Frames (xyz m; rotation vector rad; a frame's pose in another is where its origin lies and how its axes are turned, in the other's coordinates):
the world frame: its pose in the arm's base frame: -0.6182 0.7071 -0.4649 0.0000 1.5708 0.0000
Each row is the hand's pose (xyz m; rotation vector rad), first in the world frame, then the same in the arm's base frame.
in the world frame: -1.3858 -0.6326 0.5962 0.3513 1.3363 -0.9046
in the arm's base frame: -0.0220 0.0745 0.9209 -0.5275 2.7261 -1.1973
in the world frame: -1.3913 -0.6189 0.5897 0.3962 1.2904 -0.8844
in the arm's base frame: -0.0285 0.0882 0.9264 -0.4618 2.6829 -1.2114
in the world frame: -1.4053 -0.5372 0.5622 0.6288 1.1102 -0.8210
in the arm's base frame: -0.0560 0.1699 0.9404 -0.1763 2.4869 -1.3300
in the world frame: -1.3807 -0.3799 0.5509 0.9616 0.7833 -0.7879
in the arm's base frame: -0.0673 0.3272 0.9158 0.1509 2.0928 -1.5194
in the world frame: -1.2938 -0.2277 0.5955 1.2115 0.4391 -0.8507
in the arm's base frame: -0.0227 0.4794 0.8289 0.2962 1.6626 -1.6932
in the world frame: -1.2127 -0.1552 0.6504 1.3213 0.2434 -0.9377
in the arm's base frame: 0.0322 0.5519 0.7478 0.3051 1.4116 -1.7969
